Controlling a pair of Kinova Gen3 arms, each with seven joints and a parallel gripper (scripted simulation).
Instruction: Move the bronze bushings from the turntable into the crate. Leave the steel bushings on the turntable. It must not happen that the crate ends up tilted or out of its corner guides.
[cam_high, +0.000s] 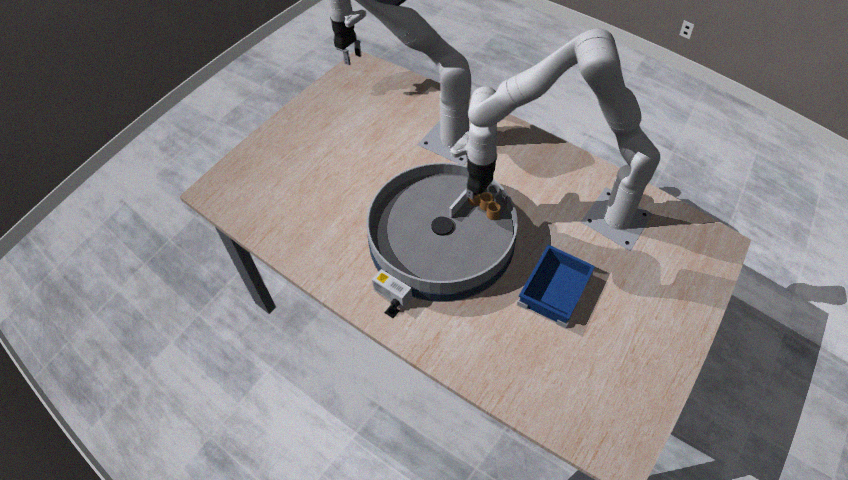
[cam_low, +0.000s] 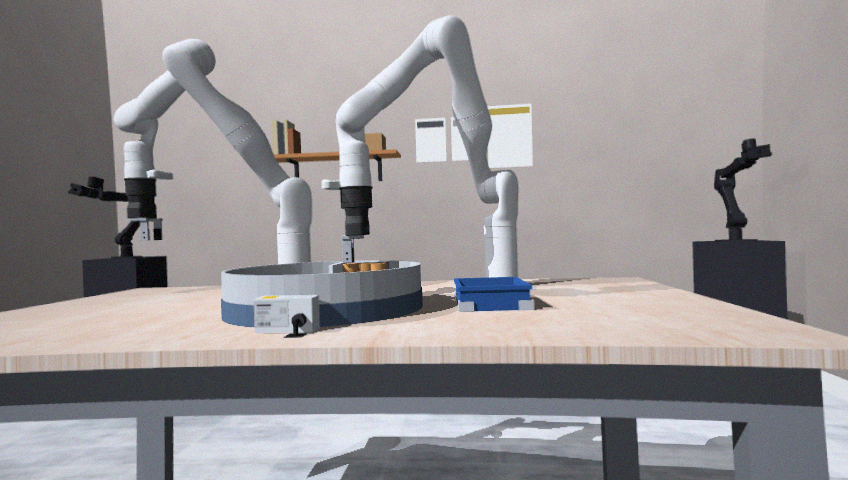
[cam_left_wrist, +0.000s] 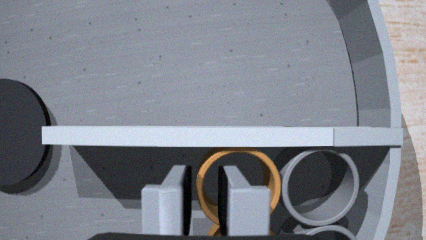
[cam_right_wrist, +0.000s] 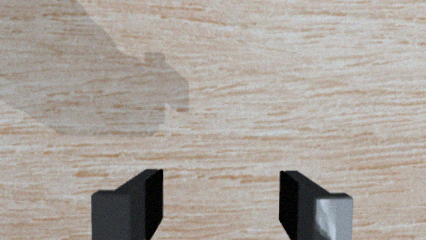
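Observation:
My left gripper is now 110 mm short of the turntable, 30 mm to the left of it and 60 mm above it. From my left hand the other things lie so: blue crate (90 mm ahead, 330 mm to the left, 90 mm below).

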